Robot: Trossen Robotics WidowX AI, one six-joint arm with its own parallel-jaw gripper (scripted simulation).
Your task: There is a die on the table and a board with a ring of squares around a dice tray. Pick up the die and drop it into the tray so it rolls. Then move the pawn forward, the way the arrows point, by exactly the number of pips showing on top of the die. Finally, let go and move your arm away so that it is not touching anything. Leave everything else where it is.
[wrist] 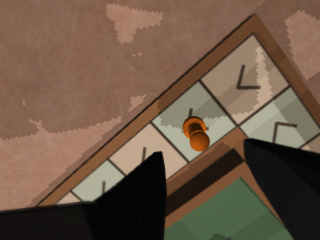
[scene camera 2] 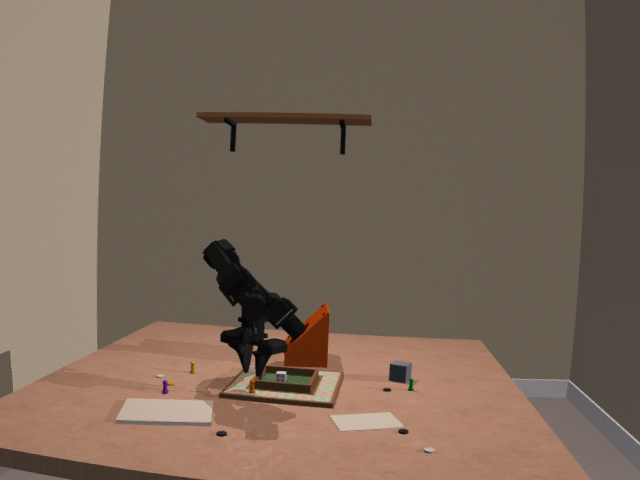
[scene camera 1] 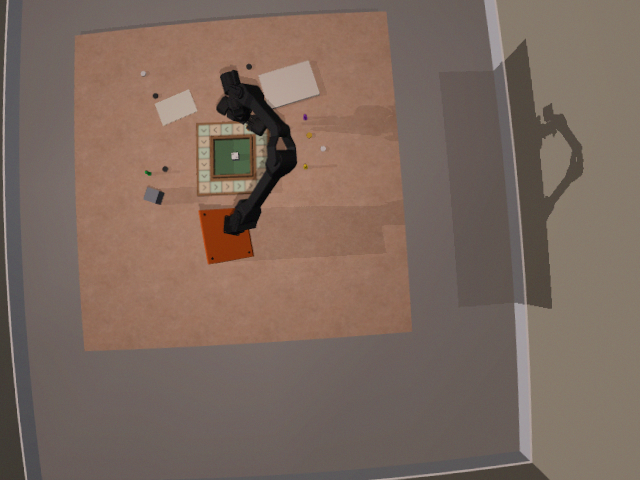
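Observation:
Scene camera 1 gives me a board square (scene camera 1: 205,131) and a green dice tray (scene camera 1: 224,165). My own gripper (scene camera 2: 252,374) is visible to me too. In the wrist view I find my gripper (wrist: 203,154) again, together with the board square (wrist: 245,89).

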